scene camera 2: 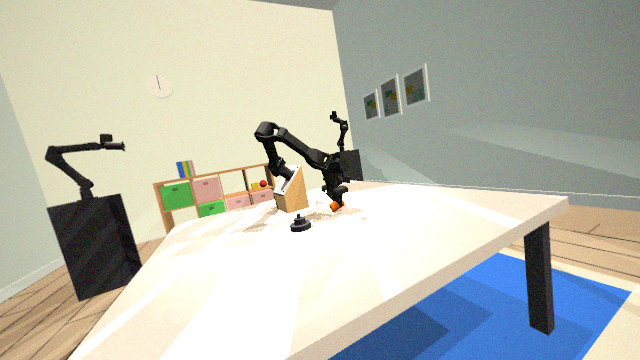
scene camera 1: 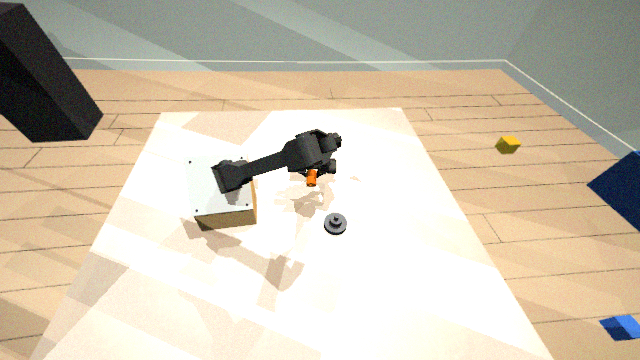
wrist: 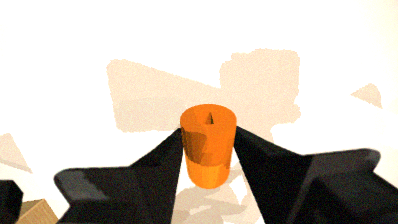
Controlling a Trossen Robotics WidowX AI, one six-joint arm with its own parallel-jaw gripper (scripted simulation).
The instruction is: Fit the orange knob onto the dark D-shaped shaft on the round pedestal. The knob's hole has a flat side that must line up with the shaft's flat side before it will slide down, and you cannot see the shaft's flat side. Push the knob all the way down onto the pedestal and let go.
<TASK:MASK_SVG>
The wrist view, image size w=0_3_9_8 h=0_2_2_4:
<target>my gripper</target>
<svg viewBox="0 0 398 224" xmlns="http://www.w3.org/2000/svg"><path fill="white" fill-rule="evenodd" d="M0 179L0 224L15 224L20 216L24 192L14 180ZM181 128L176 129L154 149L137 159L133 164L113 167L72 167L56 172L53 176L53 182L70 206L56 224L171 224L184 150ZM236 125L234 150L265 224L398 224L398 188L374 172L381 160L381 153L374 148L354 148L314 154L299 154Z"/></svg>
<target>orange knob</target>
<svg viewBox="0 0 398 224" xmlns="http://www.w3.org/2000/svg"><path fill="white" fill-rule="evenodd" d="M201 104L190 107L182 113L180 127L187 173L191 182L201 188L212 189L221 186L228 178L233 155L237 117L227 107L216 104Z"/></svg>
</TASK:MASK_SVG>
